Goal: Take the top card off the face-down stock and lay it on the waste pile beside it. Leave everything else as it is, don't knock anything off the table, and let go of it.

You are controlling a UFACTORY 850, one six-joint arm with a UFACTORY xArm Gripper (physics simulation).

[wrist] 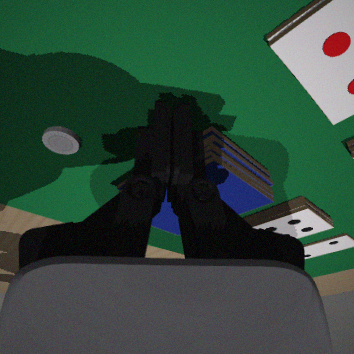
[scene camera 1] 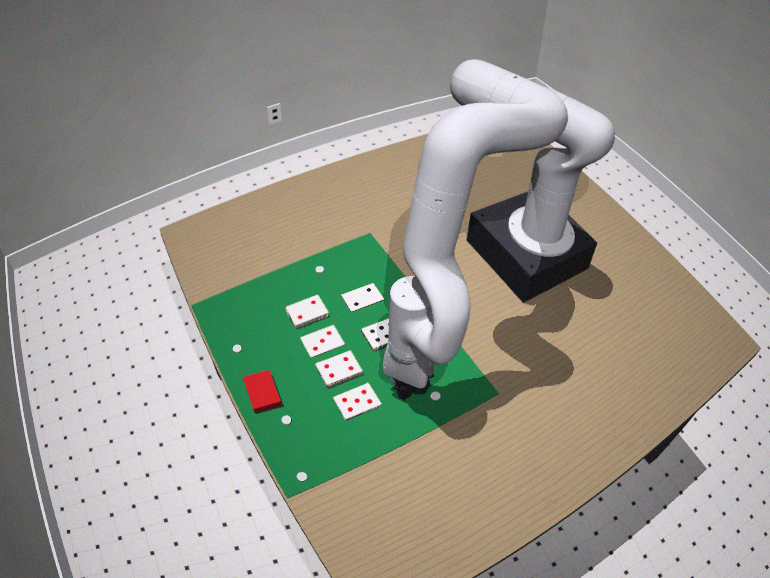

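The face-down stock is a stack of blue-backed cards with uneven edges in the wrist view, partly behind the fingers; the arm hides it in the scene view. Beside it, a face-up pile with black dots looks like the waste pile. Another card with two black dots lies beyond it. My gripper is shut with nothing between its fingers. It is low over the mat, its fingers overlapping the stock in the wrist view. Whether the fingertips touch the stock or the mat is unclear.
Face-up red-dotted piles stand in a row on the green mat. A red block lies near the table's edge. White discs lie around them.
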